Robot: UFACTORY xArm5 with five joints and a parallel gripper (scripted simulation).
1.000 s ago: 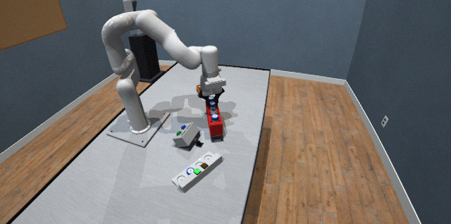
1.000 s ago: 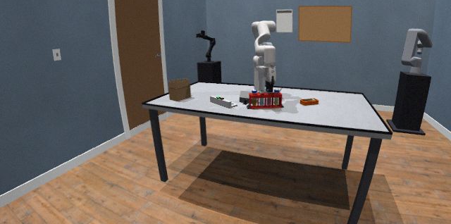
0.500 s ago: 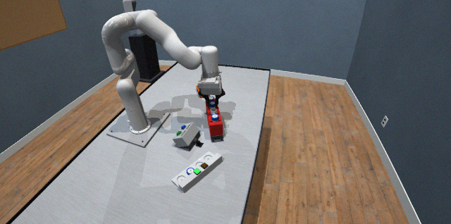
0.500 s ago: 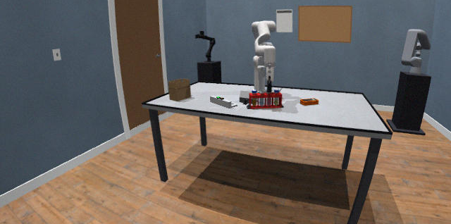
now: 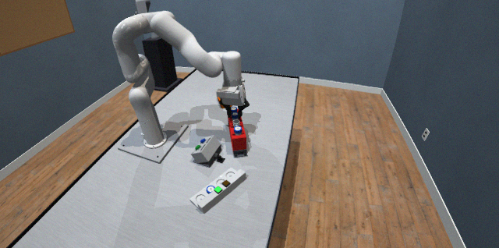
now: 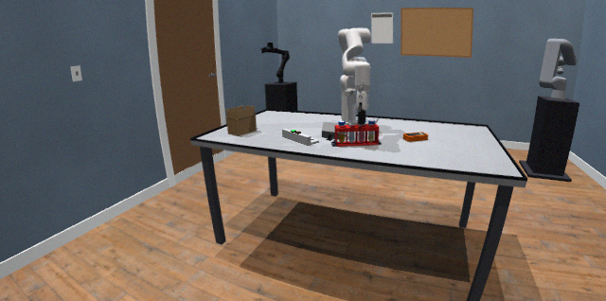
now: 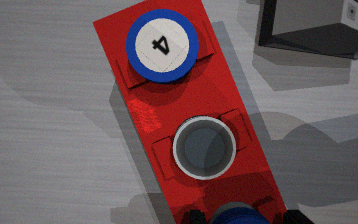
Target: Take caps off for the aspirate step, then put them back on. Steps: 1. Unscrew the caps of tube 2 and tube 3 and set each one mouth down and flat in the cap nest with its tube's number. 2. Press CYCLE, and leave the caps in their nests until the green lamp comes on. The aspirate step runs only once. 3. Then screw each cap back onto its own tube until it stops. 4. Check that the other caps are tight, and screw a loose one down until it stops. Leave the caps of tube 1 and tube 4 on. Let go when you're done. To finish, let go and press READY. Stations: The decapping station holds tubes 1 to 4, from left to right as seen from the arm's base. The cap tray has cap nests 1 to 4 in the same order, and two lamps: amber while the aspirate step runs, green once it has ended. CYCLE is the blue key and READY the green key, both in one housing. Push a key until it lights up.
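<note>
My hand is 1 cm above the blue-rimmed cap. Also, from my hand: grey key housing (8 cm behind, 18 cm to the right, 8 cm below); then blue key (9 cm behind, 16 cm to the right, 6 cm below); then green key (10 cm behind, 20 cm to the right, 6 cm below).
</note>
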